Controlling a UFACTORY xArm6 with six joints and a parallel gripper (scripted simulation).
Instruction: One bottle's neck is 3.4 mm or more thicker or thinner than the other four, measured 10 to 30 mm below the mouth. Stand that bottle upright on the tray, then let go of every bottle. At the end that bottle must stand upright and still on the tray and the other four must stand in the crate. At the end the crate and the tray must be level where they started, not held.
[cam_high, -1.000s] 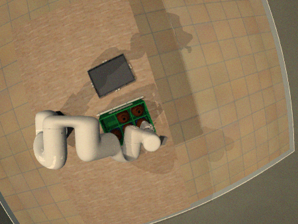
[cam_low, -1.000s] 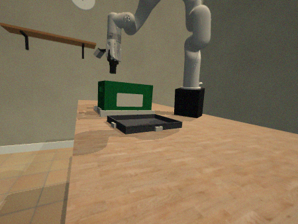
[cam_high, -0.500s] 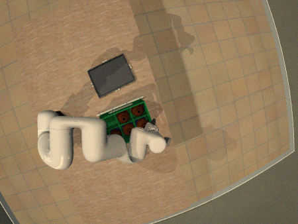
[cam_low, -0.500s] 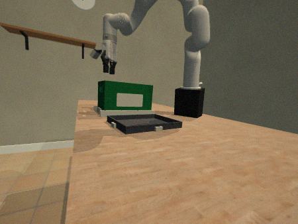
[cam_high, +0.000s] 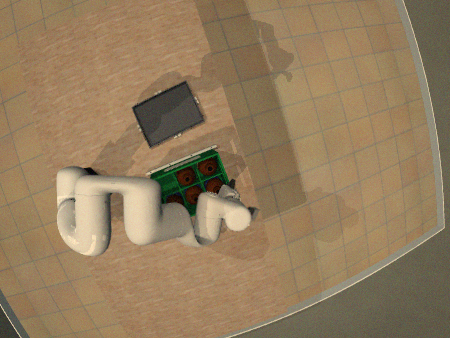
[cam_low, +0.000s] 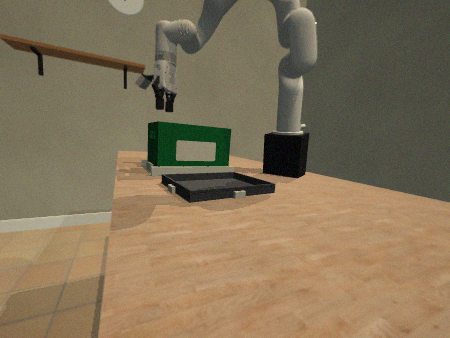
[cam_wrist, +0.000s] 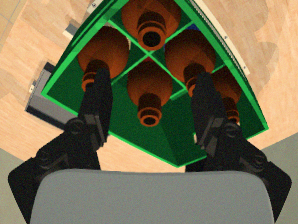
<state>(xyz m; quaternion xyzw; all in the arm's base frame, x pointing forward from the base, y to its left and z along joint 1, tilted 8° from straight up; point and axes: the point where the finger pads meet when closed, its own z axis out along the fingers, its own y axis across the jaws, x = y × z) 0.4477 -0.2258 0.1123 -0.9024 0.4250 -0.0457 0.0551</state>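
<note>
The green crate is 8 cm behind my hand, 5 cm to the left of it and 16 cm below it. The rest, counted from my hand: brown bottle (8 cm behind, 9 cm to the left, 15 cm below); tray (4 cm behind, 34 cm to the left, 23 cm below).
</note>
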